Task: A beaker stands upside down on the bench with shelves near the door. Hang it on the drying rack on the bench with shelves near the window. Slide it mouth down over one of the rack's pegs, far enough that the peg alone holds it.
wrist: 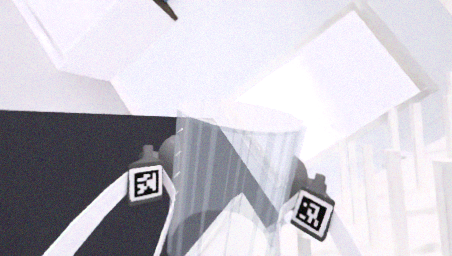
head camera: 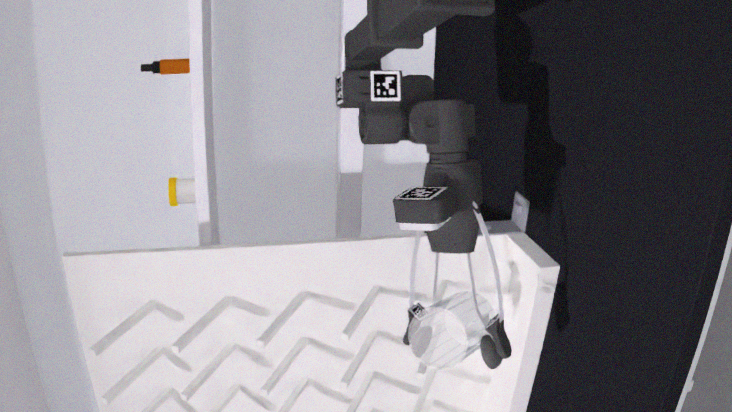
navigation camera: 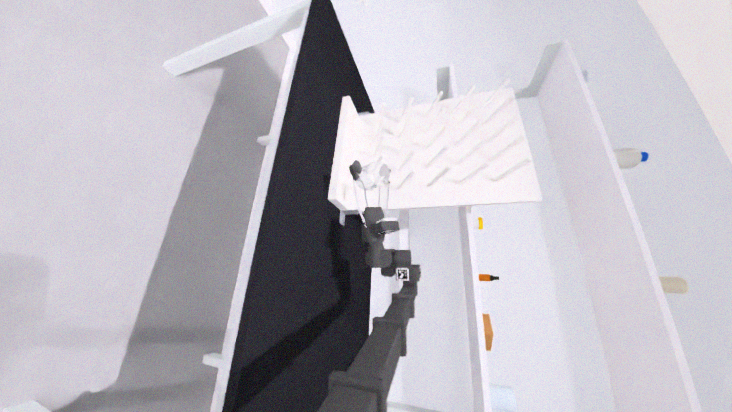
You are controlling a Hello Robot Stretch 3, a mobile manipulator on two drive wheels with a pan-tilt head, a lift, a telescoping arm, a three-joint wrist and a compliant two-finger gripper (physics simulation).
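Places are measured from the robot's base along level axes (x ahead, y left, z up), in millimetres.
Pixels of known places: gripper, fingertip midpoint: (wrist: 230,162) (head camera: 457,362) (navigation camera: 369,162).
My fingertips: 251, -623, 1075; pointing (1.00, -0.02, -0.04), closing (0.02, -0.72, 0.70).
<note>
Behind a point stands the place of what it marks, as x, y, z.
My gripper (head camera: 453,332) (navigation camera: 369,172) @(251, -623, 1075) (wrist: 230,162) @(251, -623, 1075) is shut on the clear beaker (head camera: 444,327) @(193, -585, 1105) (navigation camera: 372,176) @(196, -575, 1095) (wrist: 230,165) @(172, -603, 1098), with one fingertip at each side of its wall. The beaker is tilted in the head view. It is in front of the white drying rack (head camera: 548,278) @(174, -669, 929) (navigation camera: 435,200) @(145, -780, 1250), near the rack's low end by the dark bench top. Rack pegs (head camera: 366,312) @(215, -745, 1153) (navigation camera: 437,176) @(215, -737, 1260) (wrist: 395,185) @(290, -740, 1174) stand beside the beaker. The clear wall and pale background hide whether a peg is inside it, and I cannot tell which end is the mouth.
The dark bench top (head camera: 630,153) @(13, -525, 914) (navigation camera: 297,179) @(190, -502, 914) (wrist: 75,175) @(293, -549, 914) runs beside the rack and under the arm. Shelves behind hold an orange bottle (head camera: 174,66) @(-141, -969, 1407) (navigation camera: 484,277) @(-140, -970, 1412), a yellow-lidded jar (head camera: 185,191) @(65, -1042, 1402) (navigation camera: 479,223) @(66, -1040, 1420) and an orange box (navigation camera: 487,332) @(-301, -875, 1394). The rack's thick end wall (navigation camera: 342,153) @(351, -784, 916) is close to the fingers.
</note>
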